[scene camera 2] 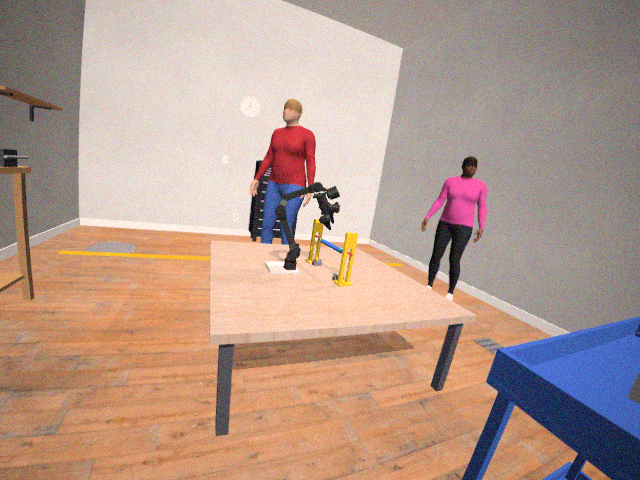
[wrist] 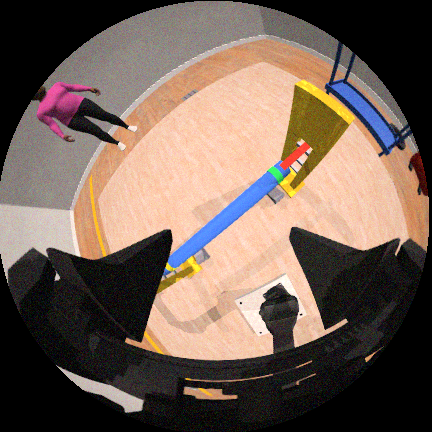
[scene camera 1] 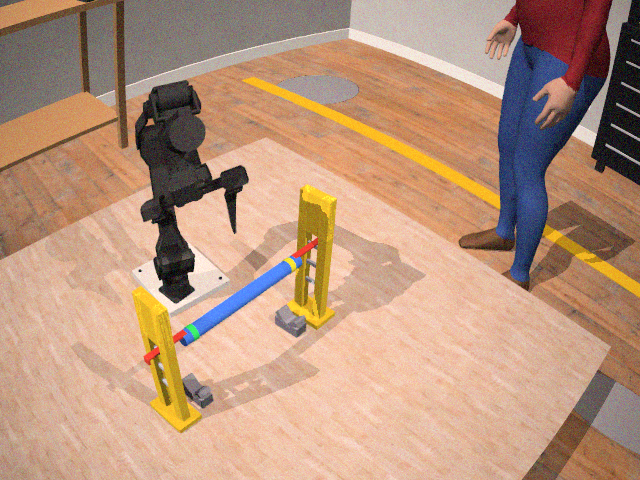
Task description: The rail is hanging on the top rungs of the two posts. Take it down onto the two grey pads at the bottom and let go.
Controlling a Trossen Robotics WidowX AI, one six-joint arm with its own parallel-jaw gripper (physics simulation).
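Frame: origin at the arm's base, x ahead, y left, z up, level; metres.
Seen in the pictures: gripper, fingertip midpoint: (scene camera 2: pixel 331 226) (wrist: pixel 233 234) (scene camera 1: pixel 209 242); arm's base, origin of the base link: (scene camera 2: pixel 289 268) (wrist: pixel 276 295) (scene camera 1: pixel 176 290).
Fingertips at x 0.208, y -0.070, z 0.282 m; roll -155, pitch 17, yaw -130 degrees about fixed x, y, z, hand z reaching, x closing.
Offsets run from my fingertips to a thing's top centre. Level surfaces: height alone.
The blue rail {dx +0.037, dy +0.035, dz -0.110 m} (scene camera 1: pixel 248 296) (scene camera 2: pixel 330 245) (wrist: pixel 225 217) has red ends, a green band and a yellow band. It hangs level between the yellow post {dx +0.031, dy -0.165, dz +0.000 m} (scene camera 1: pixel 155 317) (wrist: pixel 320 125) at its green end and the yellow post {dx +0.042, dy +0.235, dz +0.000 m} (scene camera 1: pixel 316 211) (wrist: pixel 175 281) at its yellow end. Its red ends lie on the top rungs. A grey pad {dx +0.033, dy -0.103, dz -0.257 m} (scene camera 1: pixel 197 391) (wrist: pixel 275 195) sits by the green-end post, and another grey pad {dx +0.040, dy +0.173, dz -0.257 m} (scene camera 1: pixel 290 321) (wrist: pixel 202 256) by the yellow-end post. My gripper (scene camera 1: pixel 204 235) (wrist: pixel 233 234) is open and empty, above the rail and towards the arm's base. In the wrist view, the left finger hides the rail's yellow end.
The arm stands on a white base plate (scene camera 1: pixel 206 279) (wrist: pixel 250 315) on the wooden table {dz -0.300 m} (scene camera 1: pixel 413 361) (scene camera 2: pixel 289 310). A person in red (scene camera 2: pixel 292 149) stands behind the table and a person in pink (scene camera 2: pixel 461 198) (wrist: pixel 62 102) off its side. A blue cart (scene camera 2: pixel 558 408) (wrist: pixel 365 112) stands nearby.
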